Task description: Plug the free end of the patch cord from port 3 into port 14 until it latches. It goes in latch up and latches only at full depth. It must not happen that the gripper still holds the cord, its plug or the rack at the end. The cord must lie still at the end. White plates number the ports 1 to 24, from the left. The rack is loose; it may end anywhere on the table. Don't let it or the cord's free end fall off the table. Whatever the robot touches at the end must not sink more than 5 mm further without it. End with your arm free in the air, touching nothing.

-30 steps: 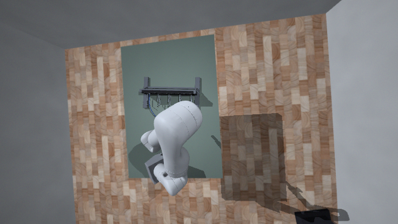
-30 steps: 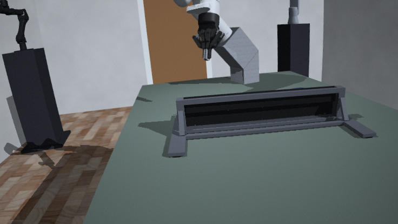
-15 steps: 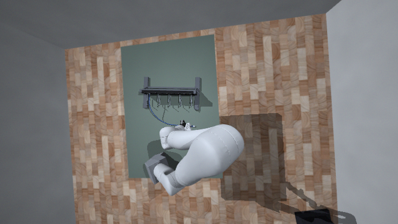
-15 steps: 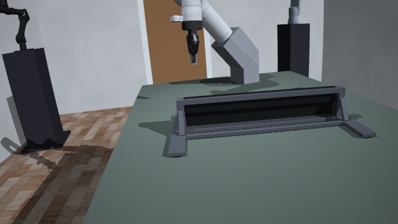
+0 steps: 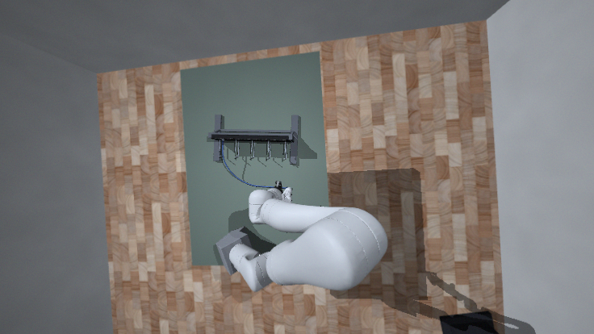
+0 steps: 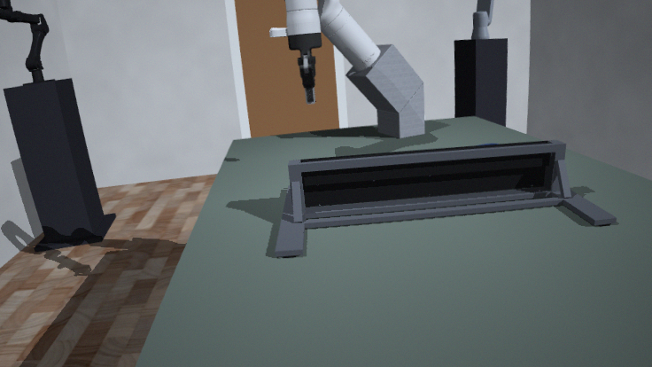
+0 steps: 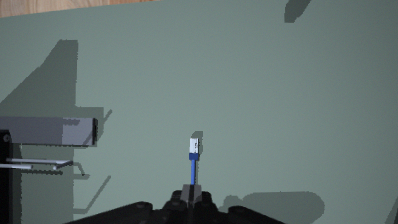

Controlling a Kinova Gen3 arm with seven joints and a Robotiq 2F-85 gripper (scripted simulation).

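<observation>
Right now the plug is 170 mm below my hand, 20 mm to the right of it and 10 mm behind it.
</observation>
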